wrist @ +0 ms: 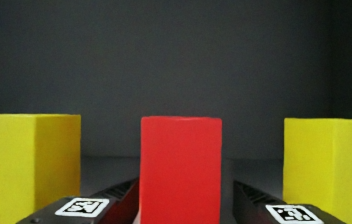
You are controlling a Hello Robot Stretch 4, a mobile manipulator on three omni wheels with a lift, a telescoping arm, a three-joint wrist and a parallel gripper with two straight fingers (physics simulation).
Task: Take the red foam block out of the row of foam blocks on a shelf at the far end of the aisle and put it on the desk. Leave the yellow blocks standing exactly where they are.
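Places are measured from the robot's base along level axes (x ahead, y up, z right), in millimetres.
Where they show: gripper, fingertip midpoint: (185,195).
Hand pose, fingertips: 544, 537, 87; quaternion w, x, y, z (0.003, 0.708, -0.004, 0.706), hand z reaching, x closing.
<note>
After its pixels a point has its place, as x, y, z.
The red foam block (181,150) {501, 578, 84} stands upright in the middle of the wrist view, between the two fingers. My gripper (185,195) {544, 537, 87} is open around it. The left finger looks very near the block's left side, and whether it touches cannot be told; a narrow gap shows between the block and the right finger. A yellow block (57,160) {521, 565, 0} stands upright at the left, outside the left finger. Another yellow block (307,160) {529, 568, 169} stands upright at the right, outside the right finger. The lower ends of the blocks are cut off or hidden.
The shelf's dark back wall (180,60) {835, 710, 72} rises behind the blocks, and a dark side wall (344,60) {810, 709, 396} shows at the far right. Both yellow blocks stand close to the outer sides of the fingers. Shelf surface (110,170) {720, 506, -33} shows in shadow behind the fingers.
</note>
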